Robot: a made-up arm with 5 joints.
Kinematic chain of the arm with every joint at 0, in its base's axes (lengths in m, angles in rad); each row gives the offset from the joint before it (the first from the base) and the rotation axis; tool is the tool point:
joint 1: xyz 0 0 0.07 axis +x
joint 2: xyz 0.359 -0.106 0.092 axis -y
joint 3: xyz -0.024 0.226 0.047 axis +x
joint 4: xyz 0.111 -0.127 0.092 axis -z
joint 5: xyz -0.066 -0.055 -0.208 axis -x
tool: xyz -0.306 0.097 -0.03
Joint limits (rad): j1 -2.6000..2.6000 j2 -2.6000..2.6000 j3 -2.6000..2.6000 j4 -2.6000..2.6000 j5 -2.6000..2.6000
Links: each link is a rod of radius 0.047 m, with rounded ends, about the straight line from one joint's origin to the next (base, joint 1, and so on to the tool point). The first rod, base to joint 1, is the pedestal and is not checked.
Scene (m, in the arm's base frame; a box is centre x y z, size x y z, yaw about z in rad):
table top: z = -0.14
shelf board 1: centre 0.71 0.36 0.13 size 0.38 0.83 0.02 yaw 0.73
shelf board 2: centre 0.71 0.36 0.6 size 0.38 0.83 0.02 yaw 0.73
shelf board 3: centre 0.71 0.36 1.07 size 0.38 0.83 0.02 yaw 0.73
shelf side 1: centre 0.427 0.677 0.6 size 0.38 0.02 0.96 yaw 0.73
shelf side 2: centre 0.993 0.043 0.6 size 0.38 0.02 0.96 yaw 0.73
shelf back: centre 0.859 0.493 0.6 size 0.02 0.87 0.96 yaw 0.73
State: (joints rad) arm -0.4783 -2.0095 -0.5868 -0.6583 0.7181
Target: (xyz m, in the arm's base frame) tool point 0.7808 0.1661 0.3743
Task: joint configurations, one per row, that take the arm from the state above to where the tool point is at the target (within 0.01 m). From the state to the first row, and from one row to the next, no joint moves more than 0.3 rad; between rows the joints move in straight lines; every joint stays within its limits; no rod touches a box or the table.
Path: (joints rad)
1: -0.1869 -1.8141 -0.3135 -0.4078 0.5538
2: 0.1045 -1.6186 -0.0401 -0.1573 0.3895
3: 0.3959 -1.4232 0.2332 0.0932 0.2252
4: 0.6242 -1.3107 0.4064 -0.1256 0.4921
5: 0.8525 -1.1981 0.5796 -0.3444 0.7591
6: 1.0808 -1.0856 0.7528 -0.5631 1.0260
7: 1.3091 -0.9731 0.9260 -0.7819 1.2929
8: 1.5374 -0.8606 1.0992 -1.0007 1.5599
9: 1.7657 -0.7481 1.2724 -1.2195 1.8268
10: 1.9940 -0.6356 1.4456 -1.4383 2.0937
11: 1.9095 -0.4531 1.4433 -1.6808 1.8624
12: 1.8250 -0.2706 1.4410 -1.9233 1.6311
13: 1.7405 -0.0882 1.4386 -2.1657 1.3998
14: 1.6560 0.0943 1.4363 -2.4082 1.1685

